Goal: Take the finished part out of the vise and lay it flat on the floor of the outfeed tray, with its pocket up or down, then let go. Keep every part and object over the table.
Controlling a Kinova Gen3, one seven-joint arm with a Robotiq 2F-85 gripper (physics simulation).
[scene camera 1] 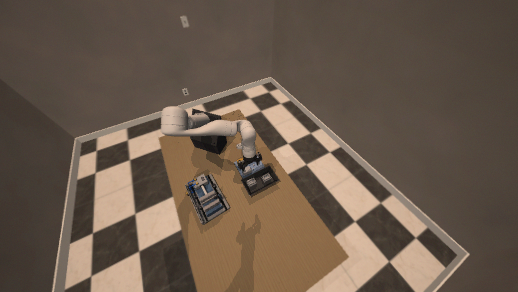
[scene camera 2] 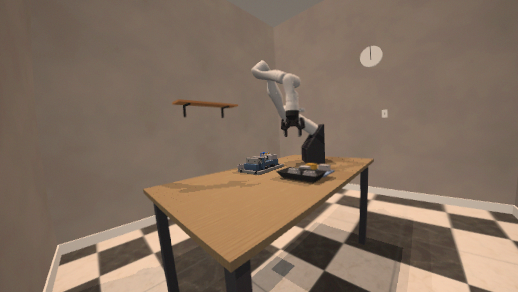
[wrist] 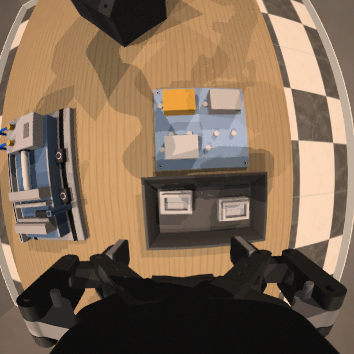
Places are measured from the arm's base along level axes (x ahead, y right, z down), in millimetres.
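Pixels of known places: gripper, fingertip midpoint: (scene camera 1: pixel 250 167) (scene camera 2: pixel 292 136) (wrist: pixel 179 250); arm's base, link origin: (scene camera 1: pixel 204 119) (scene camera 2: pixel 314 130).
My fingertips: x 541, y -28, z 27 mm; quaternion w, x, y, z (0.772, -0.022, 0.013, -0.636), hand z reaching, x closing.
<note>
For each thing: its top centre in the pictures, then the offset to it from my fingertips.
- vise, top centre: (wrist: pixel 17 179) (scene camera 1: pixel 204 191) (scene camera 2: pixel 261 155) dx -116, dy +299, dz +132 mm
- blue plate, top centre: (wrist: pixel 201 125) (scene camera 1: pixel 249 165) dx -140, dy -80, dz +223 mm
- orange block, top centre: (wrist: pixel 178 98) dx -192, dy -44, dz +188 mm
The black outfeed tray (scene camera 1: pixel 265 188) (scene camera 2: pixel 300 176) (wrist: pixel 205 241) stands on the table. Two light grey parts lie flat on its floor, apart from each other, each with its pocket up: one part (scene camera 1: pixel 251 183) (wrist: pixel 175 202) at the left and another part (scene camera 1: pixel 266 177) (wrist: pixel 234 209) at the right in the wrist view. The vise (scene camera 1: pixel 213 204) (scene camera 2: pixel 260 163) (wrist: pixel 31 194) stands left of the tray in the wrist view; no finished part shows between its jaws. My gripper (scene camera 1: pixel 249 162) (scene camera 2: pixel 293 134) (wrist: pixel 179 250) is open and empty, well above the table near the tray.
A blue plate (wrist: pixel 200 125) with pegs lies beside the tray, toward the robot base (scene camera 2: pixel 313 147) (wrist: pixel 125 20). It bears an orange block (wrist: pixel 178 101) and two grey blocks (wrist: pixel 225 101) (wrist: pixel 181 146). The table's right edge runs near the tray and plate in the wrist view.
</note>
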